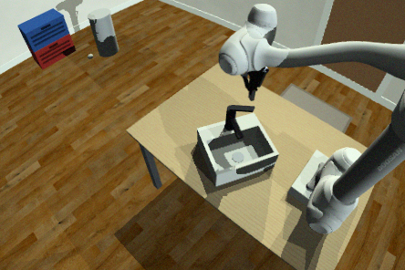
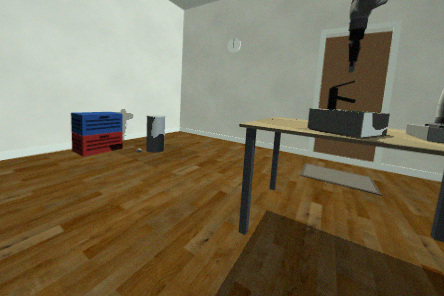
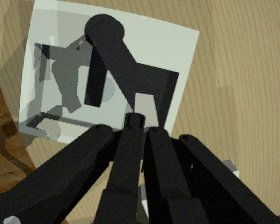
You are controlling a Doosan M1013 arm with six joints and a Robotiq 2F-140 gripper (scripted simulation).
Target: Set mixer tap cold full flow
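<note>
Right now the lever is 3 cm ahead of my hand, 1 cm to the left of it and 11 cm below it. The rest, counted from my hand: white sink basin (2 cm behind, 8 cm to the left, 36 cm below).
</note>
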